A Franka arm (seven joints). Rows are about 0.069 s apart.
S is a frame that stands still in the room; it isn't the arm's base.
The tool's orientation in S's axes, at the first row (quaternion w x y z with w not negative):
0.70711, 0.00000, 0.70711, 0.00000
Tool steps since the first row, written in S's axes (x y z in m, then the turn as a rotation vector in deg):
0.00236, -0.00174, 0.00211, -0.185, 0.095, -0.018
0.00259, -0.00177, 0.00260, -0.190, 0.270, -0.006
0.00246, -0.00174, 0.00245, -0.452, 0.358, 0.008
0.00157, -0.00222, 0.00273, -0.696, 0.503, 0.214
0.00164, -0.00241, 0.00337, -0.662, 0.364, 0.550
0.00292, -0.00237, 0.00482, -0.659, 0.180, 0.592
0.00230, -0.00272, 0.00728, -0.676, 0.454, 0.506
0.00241, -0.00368, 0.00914, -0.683, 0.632, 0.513
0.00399, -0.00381, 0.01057, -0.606, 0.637, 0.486
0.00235, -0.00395, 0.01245, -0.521, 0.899, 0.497
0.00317, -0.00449, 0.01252, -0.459, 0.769, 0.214
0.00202, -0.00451, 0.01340, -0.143, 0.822, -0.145
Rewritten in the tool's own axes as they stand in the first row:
-0.00211, -0.00174, 0.00236, 0.018, 0.095, -0.185
-0.00260, -0.00177, 0.00259, 0.006, 0.270, -0.190
-0.00245, -0.00174, 0.00246, -0.008, 0.358, -0.452
-0.00273, -0.00222, 0.00157, -0.214, 0.503, -0.696
-0.00337, -0.00241, 0.00164, -0.550, 0.364, -0.662
-0.00482, -0.00237, 0.00292, -0.592, 0.180, -0.659
-0.00728, -0.00272, 0.00230, -0.506, 0.454, -0.676
-0.00914, -0.00368, 0.00241, -0.513, 0.632, -0.683
-0.01057, -0.00381, 0.00399, -0.486, 0.637, -0.606
-0.01245, -0.00395, 0.00235, -0.497, 0.899, -0.521
-0.01252, -0.00449, 0.00317, -0.214, 0.769, -0.459
-0.01340, -0.00451, 0.00202, 0.145, 0.822, -0.143

